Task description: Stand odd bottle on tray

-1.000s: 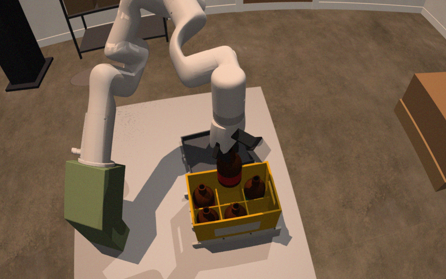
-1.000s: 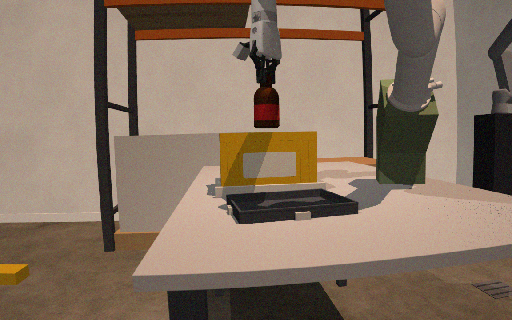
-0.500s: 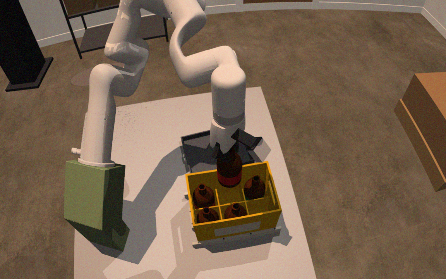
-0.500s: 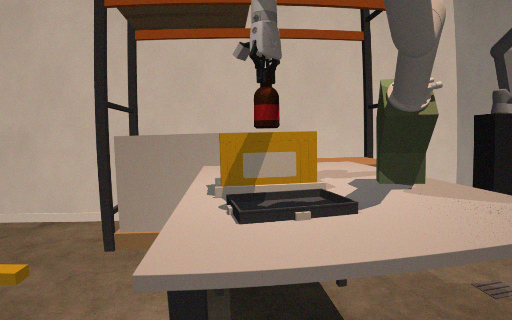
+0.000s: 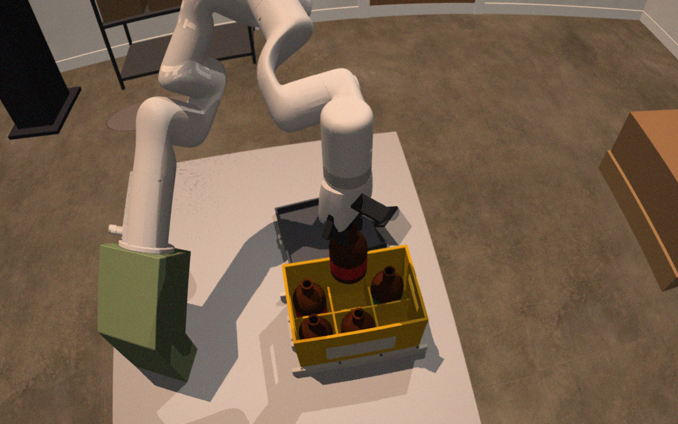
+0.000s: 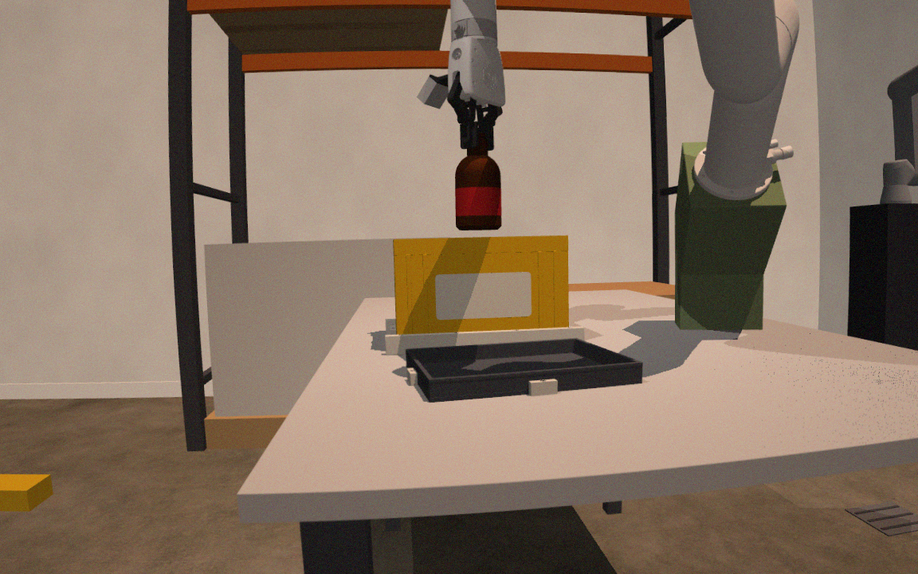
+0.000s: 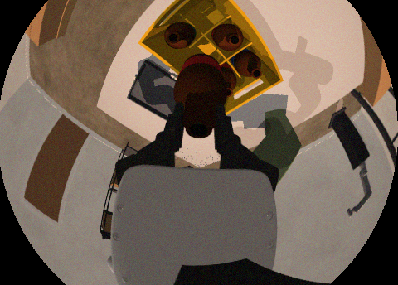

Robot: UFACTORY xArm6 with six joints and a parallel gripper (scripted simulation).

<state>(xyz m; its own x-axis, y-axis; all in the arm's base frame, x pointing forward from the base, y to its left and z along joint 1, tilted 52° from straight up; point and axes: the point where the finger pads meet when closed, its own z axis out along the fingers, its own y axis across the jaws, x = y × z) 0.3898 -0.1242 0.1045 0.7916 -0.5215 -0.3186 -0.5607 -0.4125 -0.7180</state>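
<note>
Now: hand 70 mm above the glass bottle. The rest, counted from my hand: yellow crate (10 mm ahead, 50 mm to the right, 250 mm below); then dark tray (40 mm behind, 230 mm to the left, 320 mm below).
</note>
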